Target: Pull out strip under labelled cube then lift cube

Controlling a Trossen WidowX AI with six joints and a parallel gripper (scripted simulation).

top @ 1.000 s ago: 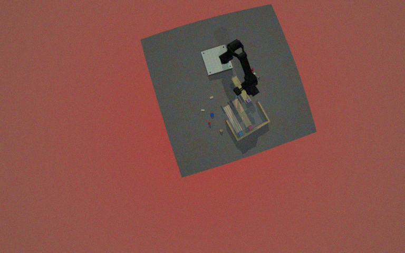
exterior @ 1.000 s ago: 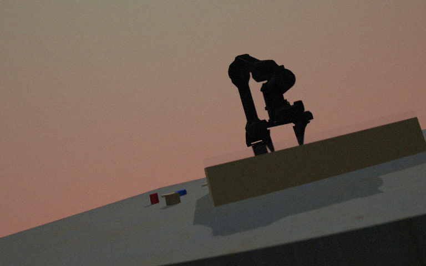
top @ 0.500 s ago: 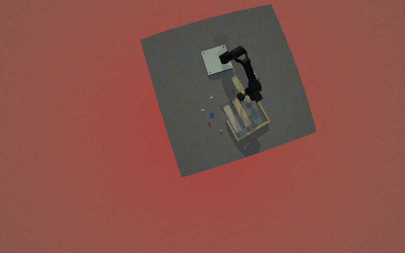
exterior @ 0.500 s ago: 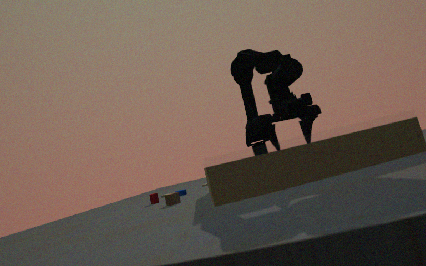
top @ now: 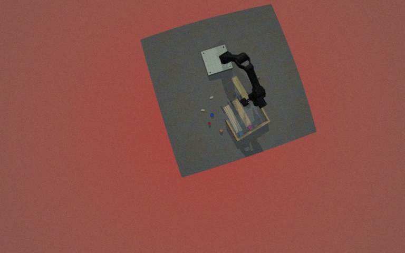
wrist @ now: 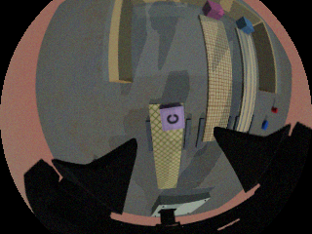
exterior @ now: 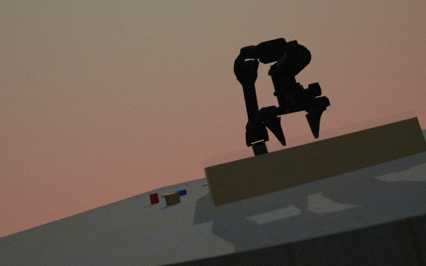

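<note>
The labelled cube lies 4 cm below my gripper tip and 1 cm ahead of it. From my gripper tip the other things lie so: tan checked strip: 10 cm behind, 6 cm below, 2 cm to the right; blue block: 32 cm to the right, 6 cm below, 5 cm ahead; tan block: 28 cm to the right, 20 cm ahead, 5 cm below.
</note>
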